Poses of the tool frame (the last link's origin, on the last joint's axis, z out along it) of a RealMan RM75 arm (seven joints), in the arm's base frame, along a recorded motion.
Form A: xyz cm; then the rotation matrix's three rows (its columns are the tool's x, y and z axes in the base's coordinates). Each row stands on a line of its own.
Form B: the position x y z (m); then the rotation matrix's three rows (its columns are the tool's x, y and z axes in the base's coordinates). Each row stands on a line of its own. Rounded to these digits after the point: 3 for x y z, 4 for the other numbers.
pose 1, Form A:
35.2 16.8 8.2
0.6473 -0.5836 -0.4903
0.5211 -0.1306 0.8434
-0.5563 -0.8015 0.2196
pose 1, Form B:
0.352 0.168 0.082
0.6473 -0.5836 -0.4903
0.5211 -0.1306 0.8434
-0.5563 -0.8015 0.2196

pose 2, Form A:
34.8 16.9 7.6
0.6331 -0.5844 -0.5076
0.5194 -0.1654 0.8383
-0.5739 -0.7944 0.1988
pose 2, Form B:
0.348 0.169 0.076
0.6331 -0.5844 -0.5076
0.5194 -0.1654 0.8383
-0.5739 -0.7944 0.1988

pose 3, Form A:
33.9 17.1 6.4
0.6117 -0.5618 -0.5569
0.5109 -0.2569 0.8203
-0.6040 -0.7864 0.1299
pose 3, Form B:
0.339 0.171 0.064
0.6117 -0.5618 -0.5569
0.5109 -0.2569 0.8203
-0.6040 -0.7864 0.1299

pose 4, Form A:
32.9 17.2 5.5
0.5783 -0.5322 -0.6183
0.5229 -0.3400 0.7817
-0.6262 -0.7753 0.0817
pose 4, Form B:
0.329 0.172 0.055
0.5783 -0.5322 -0.6183
0.5229 -0.3400 0.7817
-0.6262 -0.7753 0.0817

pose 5, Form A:
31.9 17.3 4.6
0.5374 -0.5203 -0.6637
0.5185 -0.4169 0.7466
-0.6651 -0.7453 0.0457
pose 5, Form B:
0.319 0.173 0.046
0.5374 -0.5203 -0.6637
0.5185 -0.4169 0.7466
-0.6651 -0.7453 0.0457

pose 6, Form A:
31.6 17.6 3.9
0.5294 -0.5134 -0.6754
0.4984 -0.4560 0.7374
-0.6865 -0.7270 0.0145
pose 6, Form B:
0.316 0.176 0.039
0.5294 -0.5134 -0.6754
0.4984 -0.4560 0.7374
-0.6865 -0.7270 0.0145

